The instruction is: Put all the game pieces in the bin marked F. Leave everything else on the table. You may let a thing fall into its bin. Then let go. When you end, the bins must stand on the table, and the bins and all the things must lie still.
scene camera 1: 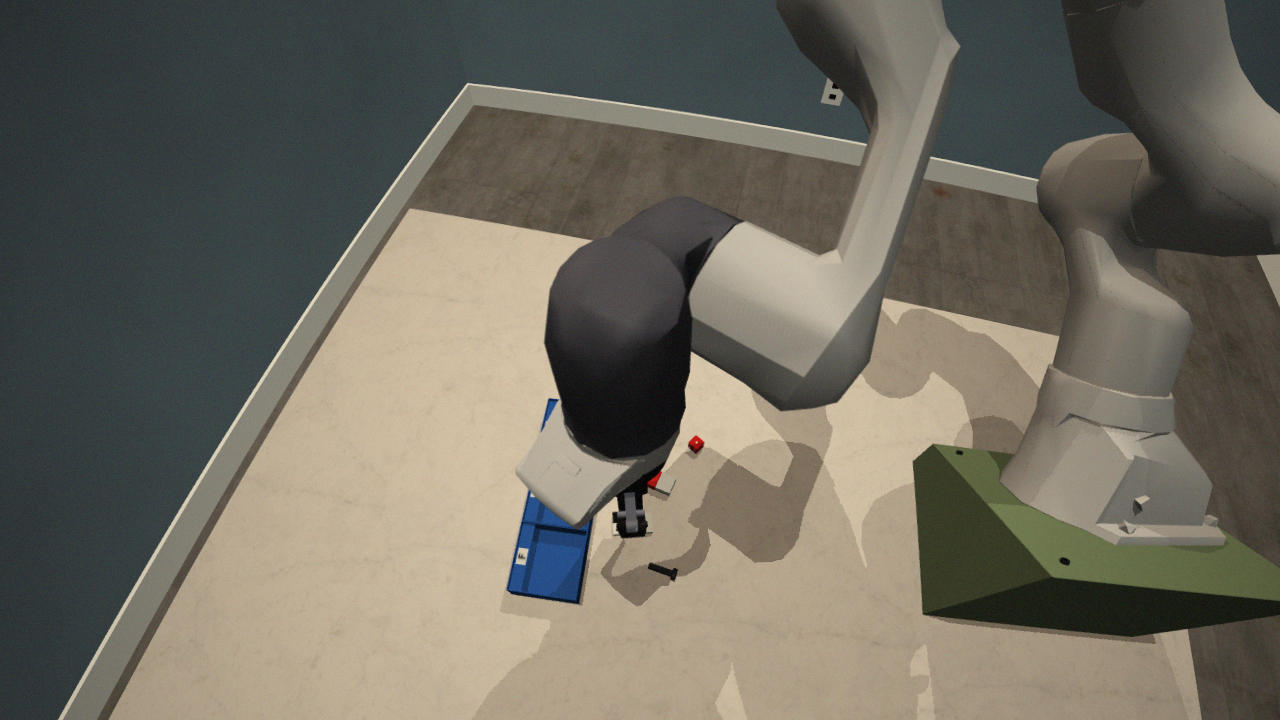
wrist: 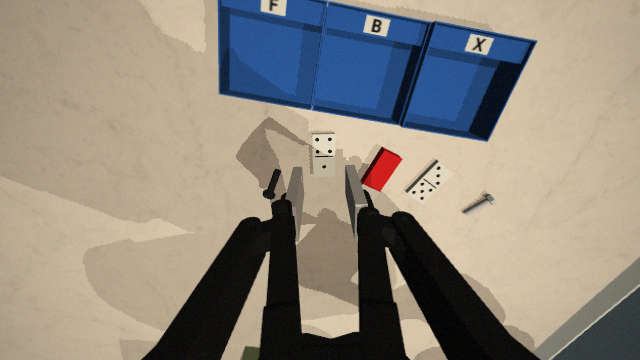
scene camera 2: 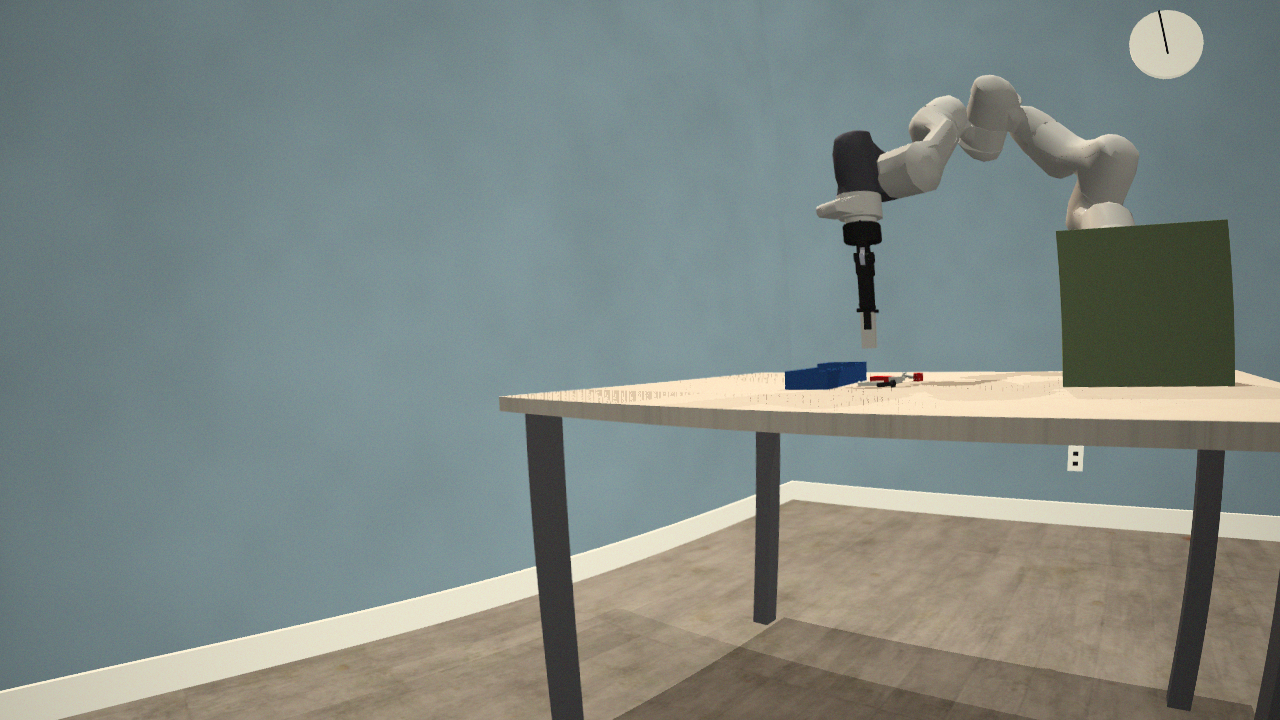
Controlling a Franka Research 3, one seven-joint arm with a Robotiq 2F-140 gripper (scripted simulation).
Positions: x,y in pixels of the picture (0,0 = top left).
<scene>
my gripper: scene camera 1; wrist 324,180; scene camera 2
blue three-part bin: scene camera 1; wrist 370,66; scene camera 2
same spot on my gripper: (scene camera 2: 865,280) = (scene camera 1: 634,532)
same spot on blue three-part bin: (scene camera 2: 825,376) = (scene camera 1: 574,601)
</scene>
